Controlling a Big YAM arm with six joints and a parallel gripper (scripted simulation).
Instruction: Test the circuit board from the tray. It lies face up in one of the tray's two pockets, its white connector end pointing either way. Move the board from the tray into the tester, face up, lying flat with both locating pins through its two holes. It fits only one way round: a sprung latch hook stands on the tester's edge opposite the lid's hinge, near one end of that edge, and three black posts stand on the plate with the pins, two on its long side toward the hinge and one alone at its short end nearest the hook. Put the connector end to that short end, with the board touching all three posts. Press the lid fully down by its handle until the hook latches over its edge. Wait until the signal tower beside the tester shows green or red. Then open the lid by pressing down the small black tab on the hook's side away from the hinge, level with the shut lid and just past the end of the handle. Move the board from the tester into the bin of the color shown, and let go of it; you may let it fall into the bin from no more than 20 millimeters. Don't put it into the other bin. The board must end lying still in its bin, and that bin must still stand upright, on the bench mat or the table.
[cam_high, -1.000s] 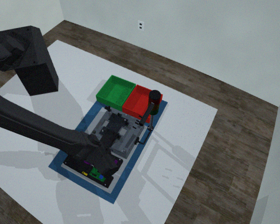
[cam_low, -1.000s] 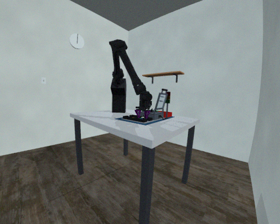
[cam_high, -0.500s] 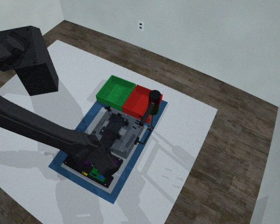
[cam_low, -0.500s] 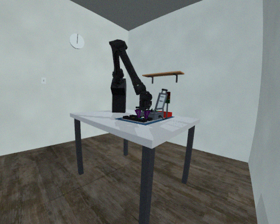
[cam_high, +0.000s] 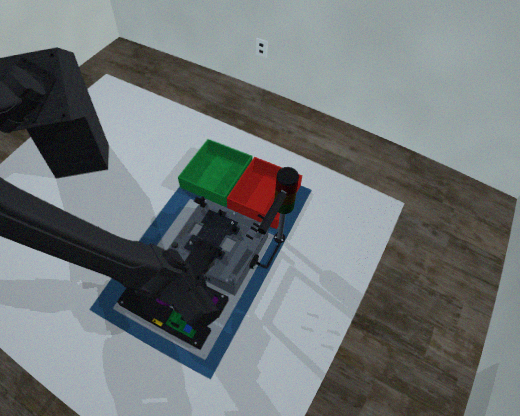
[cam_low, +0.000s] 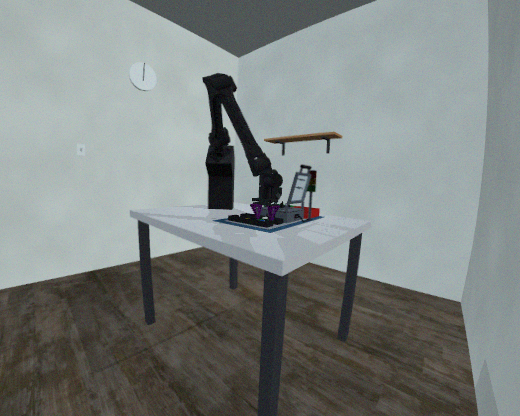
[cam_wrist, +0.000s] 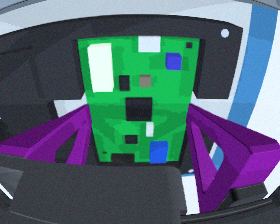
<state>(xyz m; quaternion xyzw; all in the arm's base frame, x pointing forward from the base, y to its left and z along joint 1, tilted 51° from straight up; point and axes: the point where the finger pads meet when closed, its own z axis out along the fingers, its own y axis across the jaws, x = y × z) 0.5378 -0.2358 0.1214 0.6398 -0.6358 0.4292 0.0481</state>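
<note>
Now: hand 24 cm to the right of the black latch hook, 6 cm below it and 5 cm past it. Round my hand: green circuit board right at my hand; red bin 36 cm to the left, 8 cm ahead, 1 cm below; tester lid 16 cm above, 15 cm to the left, 12 cm ahead.
</note>
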